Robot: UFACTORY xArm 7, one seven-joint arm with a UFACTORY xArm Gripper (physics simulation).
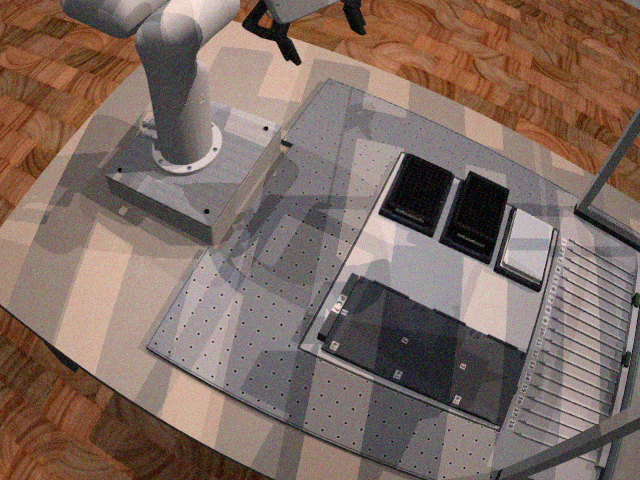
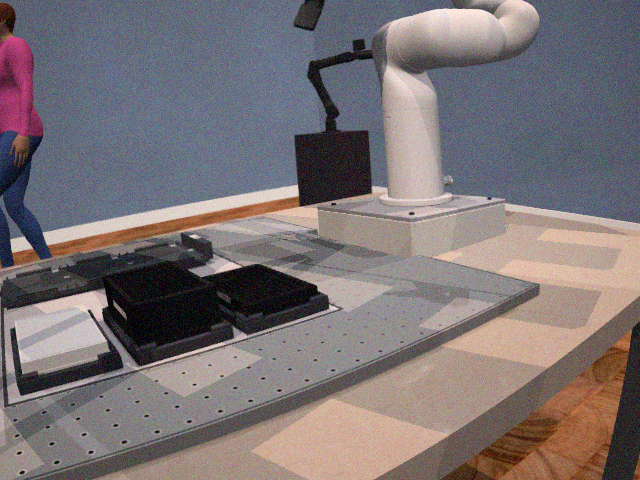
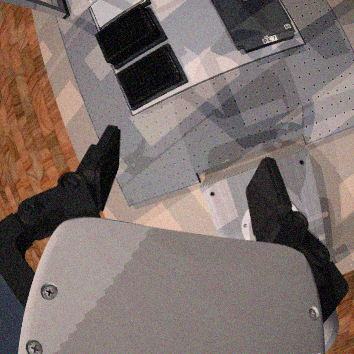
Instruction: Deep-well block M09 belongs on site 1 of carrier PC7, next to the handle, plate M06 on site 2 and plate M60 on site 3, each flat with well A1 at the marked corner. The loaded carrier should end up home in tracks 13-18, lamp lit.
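Places are measured from the arm's base along level axes (x left, y up, z ahead), in millimetres.
Pixels of known places: gripper, fingertip midpoint: (image 1: 328, 46) (image 2: 300, 13) (image 3: 189, 159); arm's base at its link origin: (image 1: 186, 146) (image 2: 416, 201).
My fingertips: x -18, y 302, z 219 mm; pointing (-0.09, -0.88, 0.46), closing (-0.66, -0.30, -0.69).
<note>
Ahead of a thing's pixels: the offset from my fingertips to its top centre. Level surfaces: height alone.
Carrier PC7 @(dz +252, dx -201, dy -317 mm) (image 1: 382, 322) (image 2: 197, 245) (image 3: 252, 22) lies dark and flat on the white panel, its three sites empty and its labelled handle end towards the arm base. Beside it, three plates sit in dark holders: a low black plate @(dz +178, dx +81, dy -321 mm) (image 1: 421, 188) (image 2: 261, 289) (image 3: 150, 75) nearest the arm, a tall black deep-well block @(dz +287, dx +61, dy -293 mm) (image 1: 478, 206) (image 2: 160, 304) (image 3: 131, 35) in the middle, and a white plate @(dz +395, dx +38, dy -321 mm) (image 1: 528, 245) (image 2: 59, 335) (image 3: 111, 11) farthest. Their names and A1 corners cannot be read. My gripper (image 1: 328, 45) (image 3: 189, 159) is open and empty, high above the table edge near the base, away from the plates.
A numbered track deck @(dy -347 mm) (image 1: 589, 310) with thin rails lies beyond the white panel (image 1: 413, 258); grey frame bars (image 1: 612, 162) rise around it. No lit lamp can be made out. The arm's base block (image 1: 237, 124) (image 2: 454, 222) stands beside the perforated plate @(dy -347 mm) (image 1: 268, 330). A person (image 2: 20, 87) stands behind the table.
</note>
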